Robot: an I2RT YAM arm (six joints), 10 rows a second.
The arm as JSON. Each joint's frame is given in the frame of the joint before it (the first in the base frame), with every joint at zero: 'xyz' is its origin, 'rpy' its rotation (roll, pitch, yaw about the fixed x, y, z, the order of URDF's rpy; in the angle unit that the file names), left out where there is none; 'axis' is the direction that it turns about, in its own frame. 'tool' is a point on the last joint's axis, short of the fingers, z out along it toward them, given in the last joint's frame.
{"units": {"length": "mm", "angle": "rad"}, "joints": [
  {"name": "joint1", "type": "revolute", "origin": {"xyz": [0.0, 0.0, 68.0]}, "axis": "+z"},
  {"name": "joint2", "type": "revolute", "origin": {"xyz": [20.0, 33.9, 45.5]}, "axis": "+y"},
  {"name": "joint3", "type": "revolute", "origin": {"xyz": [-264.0, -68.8, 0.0]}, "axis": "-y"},
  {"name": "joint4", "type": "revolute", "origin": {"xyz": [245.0, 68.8, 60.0]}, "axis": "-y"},
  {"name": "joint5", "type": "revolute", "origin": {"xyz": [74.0, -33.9, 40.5]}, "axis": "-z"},
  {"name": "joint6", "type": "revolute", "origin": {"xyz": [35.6, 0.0, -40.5]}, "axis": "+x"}
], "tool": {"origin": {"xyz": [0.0, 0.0, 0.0], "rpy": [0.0, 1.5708, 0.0]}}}
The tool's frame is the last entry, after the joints.
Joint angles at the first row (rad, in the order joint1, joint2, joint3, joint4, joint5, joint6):
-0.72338, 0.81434, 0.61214, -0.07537, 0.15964, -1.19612
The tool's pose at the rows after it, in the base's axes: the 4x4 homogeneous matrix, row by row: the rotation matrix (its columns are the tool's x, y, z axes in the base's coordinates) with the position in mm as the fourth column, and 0 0 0 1 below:
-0.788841, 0.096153, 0.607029, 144.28; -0.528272, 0.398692, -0.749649, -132.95; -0.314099, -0.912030, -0.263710, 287.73; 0, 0, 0, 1
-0.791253, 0.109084, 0.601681, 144.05; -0.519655, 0.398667, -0.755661, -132.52; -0.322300, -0.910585, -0.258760, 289.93; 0, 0, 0, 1
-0.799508, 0.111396, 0.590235, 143.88; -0.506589, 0.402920, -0.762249, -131.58; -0.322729, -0.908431, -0.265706, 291.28; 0, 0, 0, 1
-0.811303, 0.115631, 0.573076, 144.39; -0.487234, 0.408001, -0.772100, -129.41; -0.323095, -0.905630, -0.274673, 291.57; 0, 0, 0, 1
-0.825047, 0.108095, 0.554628, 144.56; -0.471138, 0.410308, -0.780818, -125.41; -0.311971, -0.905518, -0.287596, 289.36; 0, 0, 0, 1
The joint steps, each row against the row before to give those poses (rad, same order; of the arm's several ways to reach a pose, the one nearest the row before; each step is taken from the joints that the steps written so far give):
0.00953, 0.00104, 0.00760, 0.00014, 0.01034, 0.00394
0.00284, -0.00230, 0.00606, -0.00368, 0.01092, 0.01059
0.00648, -0.00144, 0.00831, -0.01809, 0.01892, 0.00799
0.01649, -0.00206, 0.00518, -0.01902, 0.03485, 0.01384
0.02433, -0.00844, -0.00439, -0.02137, 0.04224, 0.00620

